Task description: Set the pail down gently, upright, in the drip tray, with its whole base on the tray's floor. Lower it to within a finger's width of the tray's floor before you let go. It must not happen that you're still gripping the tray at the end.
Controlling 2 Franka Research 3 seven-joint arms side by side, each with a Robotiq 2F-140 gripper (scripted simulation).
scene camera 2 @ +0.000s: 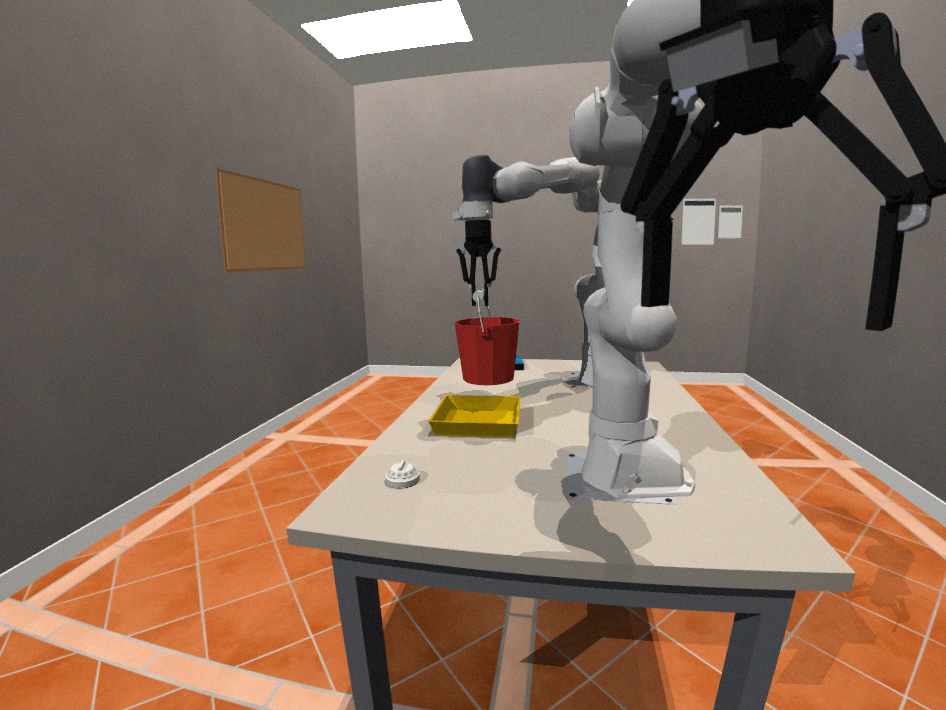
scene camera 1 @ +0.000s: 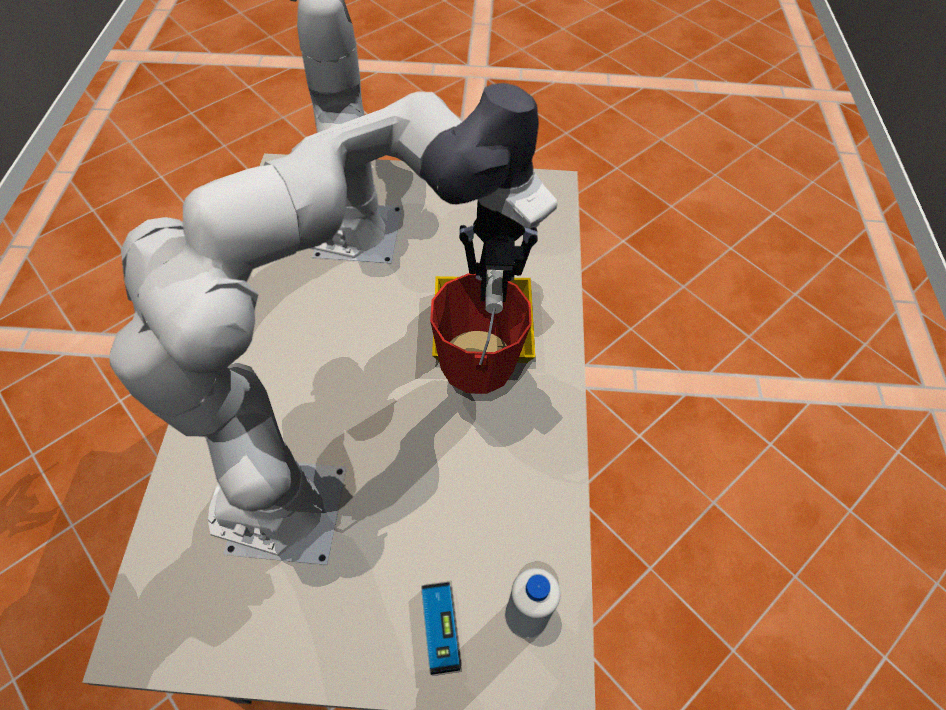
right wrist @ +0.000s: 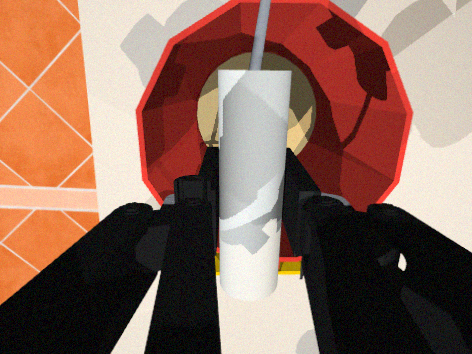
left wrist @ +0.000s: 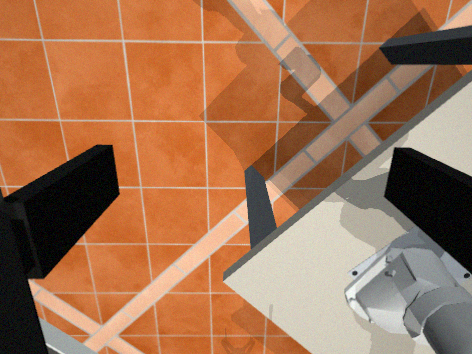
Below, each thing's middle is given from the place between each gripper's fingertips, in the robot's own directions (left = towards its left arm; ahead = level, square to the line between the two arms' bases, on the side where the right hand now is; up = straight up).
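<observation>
The red pail (scene camera 1: pixel 460 323) is 10 cm below and 1 cm behind my right hand; going by their middles, it is the nearest to that hand of the things named here. Counted from my right hand, the yellow drip tray (scene camera 2: pixel 457 415) is 33 cm below, 15 cm to the left and 2 cm behind, and the white dial timer (scene camera 2: pixel 401 475) is far below, far to the left and a little ahead.
The white dial timer is far to the right of my left hand (scene camera 2: pixel 749 314), far ahead of it and far below it. From my left hand, the red pail is 980 mm to the right, 370 mm ahead and 170 mm below; the yellow drip tray is 820 mm to the right, 370 mm ahead and 400 mm below. By its middle, the red pail is nearer to my right hand than to my left hand.
</observation>
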